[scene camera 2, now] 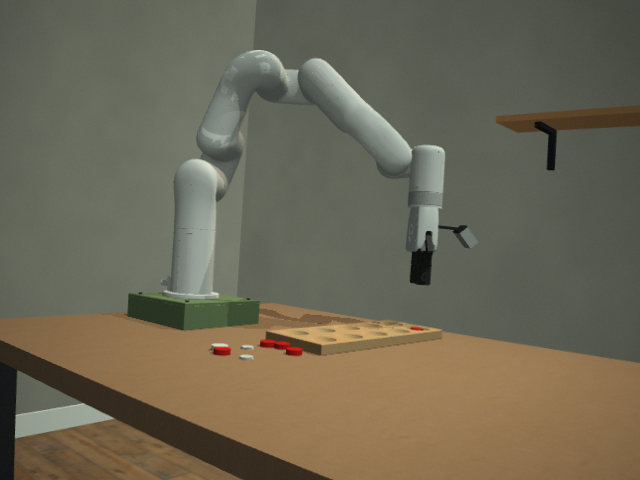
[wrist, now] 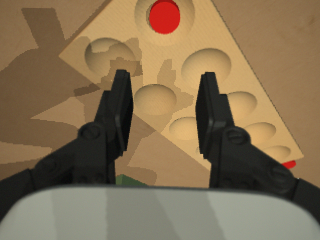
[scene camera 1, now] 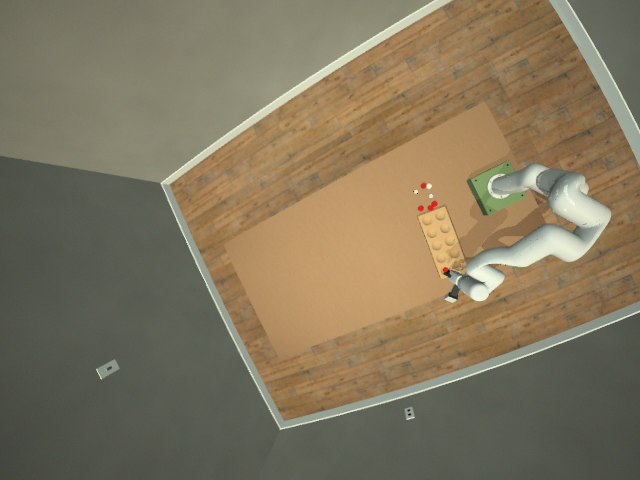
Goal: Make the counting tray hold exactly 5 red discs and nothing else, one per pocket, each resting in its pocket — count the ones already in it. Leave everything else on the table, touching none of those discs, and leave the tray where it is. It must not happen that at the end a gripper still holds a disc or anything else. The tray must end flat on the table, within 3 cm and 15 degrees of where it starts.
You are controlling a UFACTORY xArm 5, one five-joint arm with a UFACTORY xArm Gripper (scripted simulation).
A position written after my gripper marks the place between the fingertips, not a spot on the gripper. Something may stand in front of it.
Note:
I see my gripper (scene camera 2: 419,284).
My gripper shows as well in the wrist view (wrist: 164,89).

